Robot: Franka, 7 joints.
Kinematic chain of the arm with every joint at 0, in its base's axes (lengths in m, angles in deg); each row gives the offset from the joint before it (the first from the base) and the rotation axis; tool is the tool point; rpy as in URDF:
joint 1: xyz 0 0 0.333 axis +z
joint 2: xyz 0 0 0 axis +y
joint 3: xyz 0 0 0.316 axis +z
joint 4: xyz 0.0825 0 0 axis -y
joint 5: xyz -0.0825 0 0.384 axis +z
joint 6: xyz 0 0 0 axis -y
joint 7: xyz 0.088 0 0 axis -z
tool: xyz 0 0 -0.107 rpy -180 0 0
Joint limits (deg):
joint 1: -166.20..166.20
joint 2: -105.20..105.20
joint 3: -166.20..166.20
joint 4: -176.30..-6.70
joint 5: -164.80..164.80
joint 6: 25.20..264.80
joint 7: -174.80..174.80
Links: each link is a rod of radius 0.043 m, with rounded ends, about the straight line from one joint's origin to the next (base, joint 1, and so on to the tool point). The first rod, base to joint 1, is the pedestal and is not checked.
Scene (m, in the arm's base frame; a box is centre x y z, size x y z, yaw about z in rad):
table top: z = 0
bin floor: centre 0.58 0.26 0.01 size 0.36 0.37 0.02 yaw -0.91
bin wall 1: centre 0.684 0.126 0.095 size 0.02 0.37 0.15 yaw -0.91
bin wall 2: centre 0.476 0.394 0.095 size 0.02 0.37 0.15 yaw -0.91
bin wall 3: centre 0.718 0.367 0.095 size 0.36 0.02 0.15 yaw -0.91
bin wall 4: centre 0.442 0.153 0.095 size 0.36 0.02 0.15 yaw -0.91
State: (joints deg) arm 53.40 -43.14 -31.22 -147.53 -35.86 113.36 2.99
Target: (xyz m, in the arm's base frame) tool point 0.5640 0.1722 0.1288
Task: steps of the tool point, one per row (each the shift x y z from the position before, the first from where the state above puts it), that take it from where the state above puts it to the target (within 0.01 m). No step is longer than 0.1 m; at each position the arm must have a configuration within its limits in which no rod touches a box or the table.
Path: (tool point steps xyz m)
1: 0.0455 0.0191 -0.0181
2: 0.0453 0.0204 -0.0331
3: 0.0425 0.0188 -0.0496
4: 0.0363 0.0142 -0.0664
5: 0.0262 0.0069 -0.0821
6: 0.0119 -0.0023 -0.0951

